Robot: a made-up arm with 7 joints. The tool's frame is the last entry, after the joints. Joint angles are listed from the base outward. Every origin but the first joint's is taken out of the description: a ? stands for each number. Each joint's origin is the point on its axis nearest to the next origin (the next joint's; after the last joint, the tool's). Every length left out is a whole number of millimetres.
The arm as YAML. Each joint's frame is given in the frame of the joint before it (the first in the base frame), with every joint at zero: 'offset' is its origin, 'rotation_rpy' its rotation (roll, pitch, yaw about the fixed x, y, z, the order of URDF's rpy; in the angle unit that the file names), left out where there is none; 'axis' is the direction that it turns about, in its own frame. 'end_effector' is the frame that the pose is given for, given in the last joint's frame.
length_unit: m
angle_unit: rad
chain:
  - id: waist
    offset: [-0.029, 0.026, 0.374]
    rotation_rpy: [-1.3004, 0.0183, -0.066]
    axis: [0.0, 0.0, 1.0]
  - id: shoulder
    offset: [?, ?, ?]
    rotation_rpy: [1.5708, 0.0, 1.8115]
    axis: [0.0, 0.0, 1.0]
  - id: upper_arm
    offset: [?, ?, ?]
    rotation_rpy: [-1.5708, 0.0, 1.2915]
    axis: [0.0, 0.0, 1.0]
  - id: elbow
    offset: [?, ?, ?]
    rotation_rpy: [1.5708, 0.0, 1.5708]
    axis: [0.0, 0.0, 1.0]
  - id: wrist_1
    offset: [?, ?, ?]
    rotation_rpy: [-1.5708, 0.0, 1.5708]
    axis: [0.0, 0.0, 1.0]
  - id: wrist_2
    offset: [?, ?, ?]
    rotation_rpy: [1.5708, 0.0, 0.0]
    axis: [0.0, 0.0, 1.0]
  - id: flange
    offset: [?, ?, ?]
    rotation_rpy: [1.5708, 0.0, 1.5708]
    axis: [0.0, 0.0, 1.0]
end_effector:
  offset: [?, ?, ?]
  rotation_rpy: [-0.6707, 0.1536, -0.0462]
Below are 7 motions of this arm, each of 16 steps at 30 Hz.
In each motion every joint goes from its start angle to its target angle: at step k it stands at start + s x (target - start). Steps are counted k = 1, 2, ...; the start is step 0. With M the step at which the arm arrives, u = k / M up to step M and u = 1 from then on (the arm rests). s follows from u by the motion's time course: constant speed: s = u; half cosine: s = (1 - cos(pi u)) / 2; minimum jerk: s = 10 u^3 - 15 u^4 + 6 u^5.
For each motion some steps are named. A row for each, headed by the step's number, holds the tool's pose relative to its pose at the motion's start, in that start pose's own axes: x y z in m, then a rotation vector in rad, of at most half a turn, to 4 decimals.
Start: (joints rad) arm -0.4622 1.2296 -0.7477 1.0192 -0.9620 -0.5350 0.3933
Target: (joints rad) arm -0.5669 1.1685 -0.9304 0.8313 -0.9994 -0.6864 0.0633
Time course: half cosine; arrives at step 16
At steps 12, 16:
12: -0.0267 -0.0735 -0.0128 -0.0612 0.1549 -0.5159
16: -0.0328 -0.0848 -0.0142 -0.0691 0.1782 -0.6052

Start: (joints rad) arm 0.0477 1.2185 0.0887 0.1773 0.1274 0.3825 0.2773
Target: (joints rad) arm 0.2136 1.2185 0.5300 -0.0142 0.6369 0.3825 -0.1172
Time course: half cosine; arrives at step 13
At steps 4, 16:
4: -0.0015 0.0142 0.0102 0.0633 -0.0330 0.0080
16: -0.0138 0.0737 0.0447 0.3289 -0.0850 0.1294

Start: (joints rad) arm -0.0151 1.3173 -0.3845 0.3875 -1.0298 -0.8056 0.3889
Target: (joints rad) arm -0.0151 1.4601 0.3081 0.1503 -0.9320 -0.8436 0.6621
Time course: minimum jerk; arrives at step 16
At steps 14, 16:
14: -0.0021 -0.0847 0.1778 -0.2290 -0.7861 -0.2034
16: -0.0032 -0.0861 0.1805 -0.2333 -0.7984 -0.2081

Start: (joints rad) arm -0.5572 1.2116 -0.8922 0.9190 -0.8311 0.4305 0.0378
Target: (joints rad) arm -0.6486 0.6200 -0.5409 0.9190 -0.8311 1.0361 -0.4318
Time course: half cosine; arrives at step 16
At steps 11, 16:
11: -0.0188 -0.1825 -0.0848 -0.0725 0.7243 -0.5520
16: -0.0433 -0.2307 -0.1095 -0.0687 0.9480 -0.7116

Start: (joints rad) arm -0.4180 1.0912 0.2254 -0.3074 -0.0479 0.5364 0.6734
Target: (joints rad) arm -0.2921 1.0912 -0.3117 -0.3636 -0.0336 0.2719 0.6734
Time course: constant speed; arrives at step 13
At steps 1, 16:
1: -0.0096 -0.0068 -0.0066 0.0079 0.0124 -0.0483
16: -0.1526 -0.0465 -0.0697 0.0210 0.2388 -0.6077

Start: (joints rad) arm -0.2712 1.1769 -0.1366 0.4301 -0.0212 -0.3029 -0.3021
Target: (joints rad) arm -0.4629 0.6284 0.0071 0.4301 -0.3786 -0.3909 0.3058
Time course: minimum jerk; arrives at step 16
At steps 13, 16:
13: 0.0526 -0.0584 0.0544 -0.9822 -0.6726 0.3283
16: 0.0546 -0.0612 0.0568 -1.0392 -0.6914 0.3475

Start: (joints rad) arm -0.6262 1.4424 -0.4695 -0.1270 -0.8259 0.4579 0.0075
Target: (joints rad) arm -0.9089 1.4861 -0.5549 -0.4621 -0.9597 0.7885 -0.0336
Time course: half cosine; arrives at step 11
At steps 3, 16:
3: -0.0050 -0.0139 0.0084 0.0198 0.0146 -0.0352
16: -0.0404 -0.0750 0.0331 0.1699 0.0990 -0.1710

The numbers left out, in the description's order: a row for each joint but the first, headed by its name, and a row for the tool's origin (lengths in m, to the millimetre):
shoulder: 0.006 0.017 0.0
upper_arm: 0.236 -0.057 0.0
elbow: -0.01 -0.013 0.0
wrist_1: -0.15 -0.029 0.0
wrist_2: 0.005 -0.01 0.0
flange: 0.037 0.082 0.0
tool: 0.022 -0.02 0.0

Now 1 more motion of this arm.
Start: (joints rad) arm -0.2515 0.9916 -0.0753 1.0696 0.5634 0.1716 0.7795
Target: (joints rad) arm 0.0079 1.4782 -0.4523 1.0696 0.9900 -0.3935 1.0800
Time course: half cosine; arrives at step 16
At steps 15, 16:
15: 0.0033 0.1242 -0.0674 0.5210 -0.8443 -0.5407
16: 0.0031 0.1259 -0.0682 0.5256 -0.8488 -0.5493

